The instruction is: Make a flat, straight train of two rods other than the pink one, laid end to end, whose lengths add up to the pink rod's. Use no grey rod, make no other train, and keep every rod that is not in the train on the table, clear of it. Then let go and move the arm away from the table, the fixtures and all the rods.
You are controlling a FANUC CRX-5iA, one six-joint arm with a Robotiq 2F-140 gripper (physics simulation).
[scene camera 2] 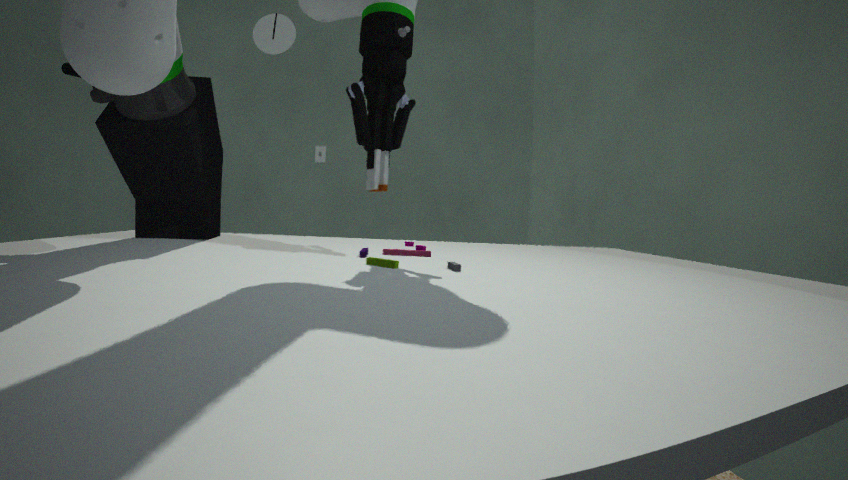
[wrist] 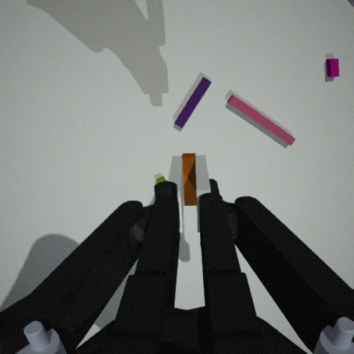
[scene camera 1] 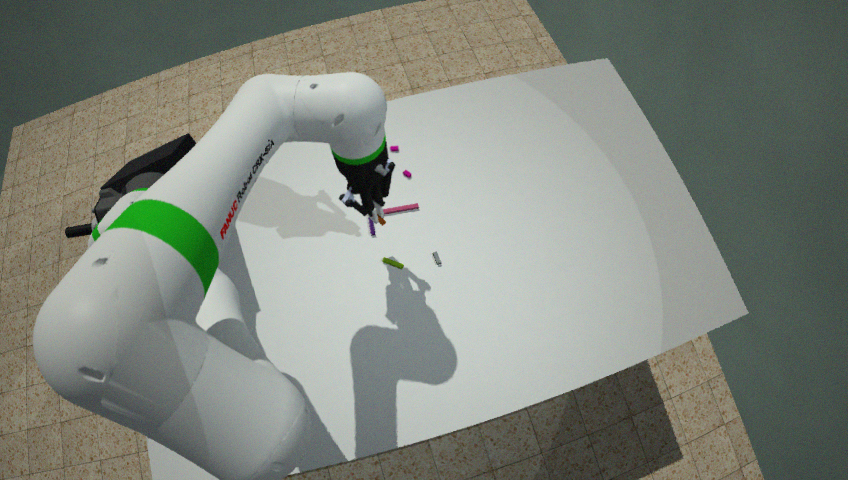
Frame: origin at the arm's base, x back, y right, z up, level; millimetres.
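Seen in the pictures: gripper, fingertip midpoint: (scene camera 2: 376,190) (scene camera 1: 376,216); arm's base, origin of the base link: (scene camera 2: 156,97).
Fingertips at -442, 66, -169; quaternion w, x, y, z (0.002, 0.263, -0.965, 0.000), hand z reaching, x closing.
Note:
Pixels of each thing's middle, then the offset from my fingertips to it, as dx, dy, dz. Level surfaces: height alone.
- orange rod, body centre: (scene camera 2: 378,188) (scene camera 1: 377,217) -3, +5, +3
- pink rod, body centre: (scene camera 2: 406,252) (scene camera 1: 400,208) -63, -59, -110
- purple rod, body centre: (scene camera 2: 364,252) (scene camera 1: 371,223) +16, -38, -110
- yellow-green rod, body centre: (scene camera 2: 382,262) (scene camera 1: 393,263) -12, +76, -110
- grey rod, body centre: (scene camera 2: 454,266) (scene camera 1: 436,258) -116, +91, -110
- white table, its level: dz -115
My gripper (scene camera 1: 378,217) (scene camera 2: 378,185) (wrist: 189,171) is shut on an orange rod (scene camera 1: 382,220) (scene camera 2: 383,187) (wrist: 190,192) and holds it well above the table. The pink rod (scene camera 1: 402,208) (scene camera 2: 407,252) (wrist: 261,120) lies flat on the table. A purple rod (scene camera 1: 372,227) (scene camera 2: 363,252) (wrist: 193,102) lies apart from it, near its left end in the scene camera 1 view. A yellow-green rod (scene camera 1: 392,262) (scene camera 2: 382,262) (wrist: 160,180) lies nearer to scene camera 2, mostly hidden by a finger in the wrist view. No two rods on the table touch.
A grey rod (scene camera 1: 436,259) (scene camera 2: 454,266) lies right of the yellow-green one. Two short magenta rods, one (scene camera 1: 394,148) (scene camera 2: 409,243) farther back and one (scene camera 1: 407,174) (scene camera 2: 420,247) nearer the pink rod, lie on the white table (scene camera 1: 535,237) (scene camera 2: 595,356).

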